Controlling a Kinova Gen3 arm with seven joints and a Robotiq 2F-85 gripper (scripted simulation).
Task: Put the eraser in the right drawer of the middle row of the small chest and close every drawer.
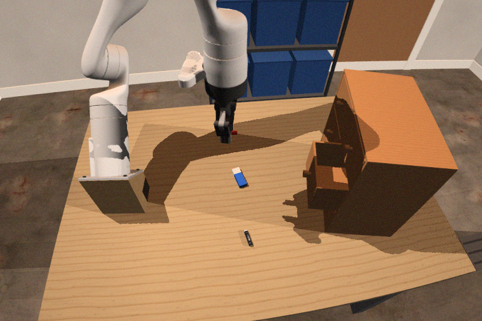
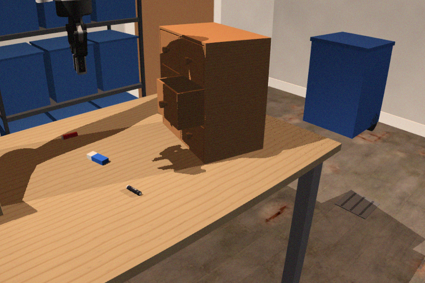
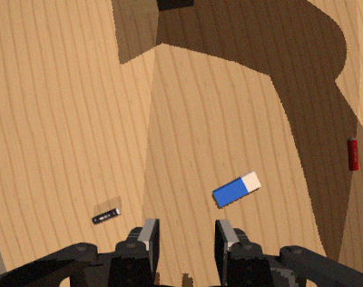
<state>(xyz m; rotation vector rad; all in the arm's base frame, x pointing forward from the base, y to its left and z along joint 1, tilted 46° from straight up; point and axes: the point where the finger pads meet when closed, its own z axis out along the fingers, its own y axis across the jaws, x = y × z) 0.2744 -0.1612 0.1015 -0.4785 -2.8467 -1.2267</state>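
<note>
Right now my hand is 4 cm short of the eraser, 7 cm to the right of it and 28 cm above it. From my hand the other things lie so: small black cylinder: 3 cm ahead, 13 cm to the right, 28 cm below; red cylinder: 4 cm ahead, 25 cm to the left, 28 cm below.
</note>
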